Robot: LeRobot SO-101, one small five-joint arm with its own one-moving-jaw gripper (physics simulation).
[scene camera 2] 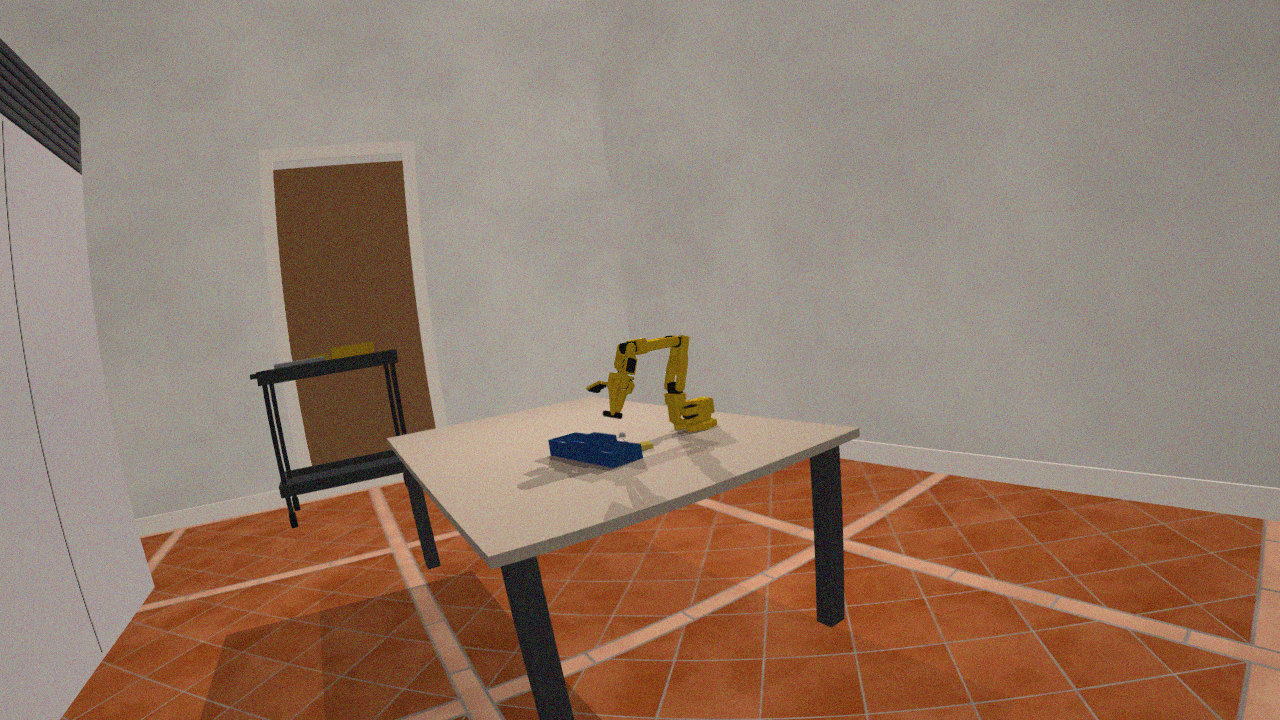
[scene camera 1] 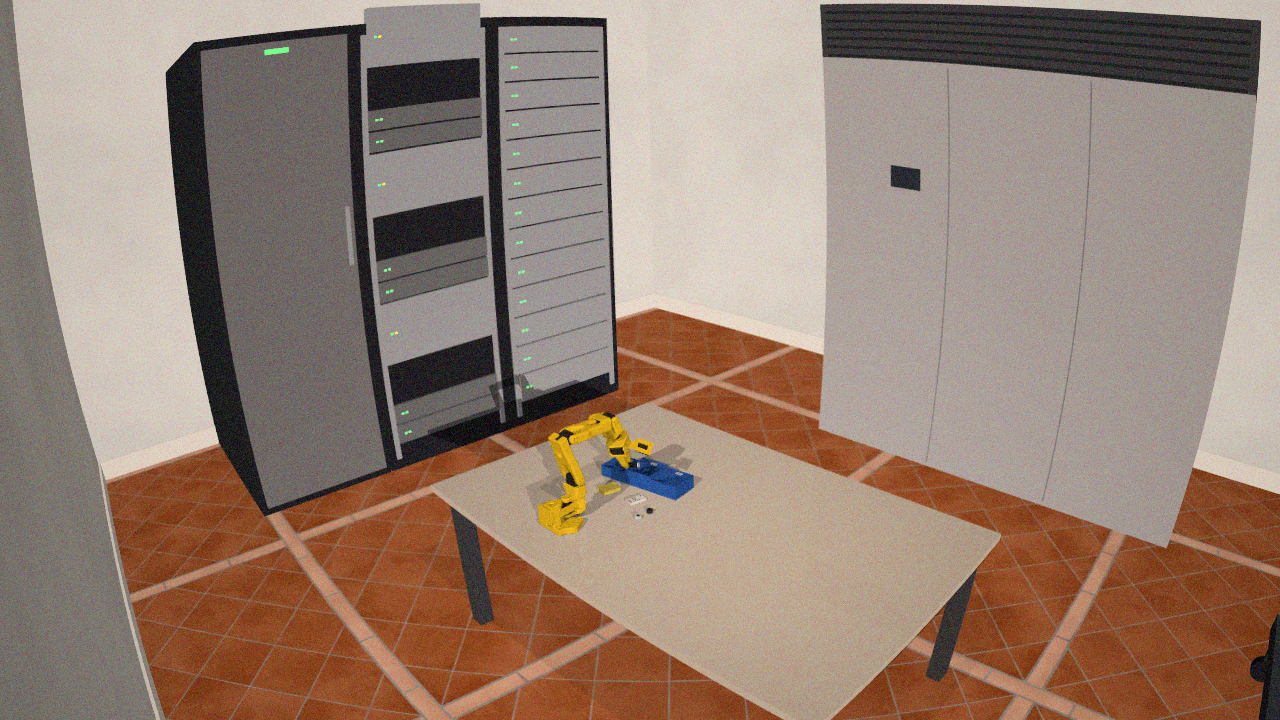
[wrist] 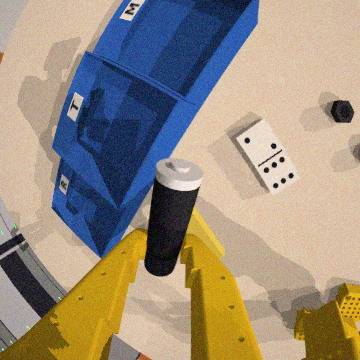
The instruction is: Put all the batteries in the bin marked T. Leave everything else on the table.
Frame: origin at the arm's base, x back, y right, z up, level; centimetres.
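Where they show: end effector, tool point: [scene camera 2: 613, 413] [scene camera 1: 628, 462] [wrist: 146, 240]; arm's base, origin of the base link: [scene camera 2: 689, 428] [scene camera 1: 568, 521] [wrist: 326, 305].
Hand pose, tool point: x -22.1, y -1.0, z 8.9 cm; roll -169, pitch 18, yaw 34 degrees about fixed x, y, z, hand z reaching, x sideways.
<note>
Each offset is from my tool point to the top centre of the thing. "spot": to the spot under its first point.
My gripper [wrist: 162, 242] [scene camera 2: 614, 411] is shut on a black battery with a silver-white end [wrist: 172, 220] [scene camera 2: 612, 414]. The jaws press on both sides of its lower part, and its light end points away from me. It is held in the air, above table level. The blue bin marked T @[dx -7.1, dy -0.8, dz -4.2 cm] [wrist: 66, 127] lies beyond the battery, up and to the left in the wrist view, between the bins marked R @[spot: dx -8.8, dy -12.7, dz -6.1 cm] [wrist: 57, 202] and M @[spot: dx -11.4, dy +4.4, dz -5.4 cm] [wrist: 112, 37]. Dark shadows fall inside T, and no battery shows in the visible part of it. The blue bin row also shows in scene view 1 [scene camera 1: 671, 484] and scene view 2 [scene camera 2: 595, 451].
A white domino @[dx +2.4, dy +5.1, dz -8.2 cm] [wrist: 267, 157] [scene camera 1: 635, 499] lies beside the bins. A black hex nut @[dx +3.9, dy +11.9, dz -8.0 cm] [wrist: 342, 111] [scene camera 1: 649, 510] is farther right, with another small thing @[spot: dx +7.3, dy +11.4, dz -8.8 cm] [wrist: 357, 150] cut by the picture edge. A yellow block @[dx +3.5, dy -4.4, dz -7.9 cm] [wrist: 209, 236] [scene camera 1: 609, 488] is partly hidden behind the right jaw.
</note>
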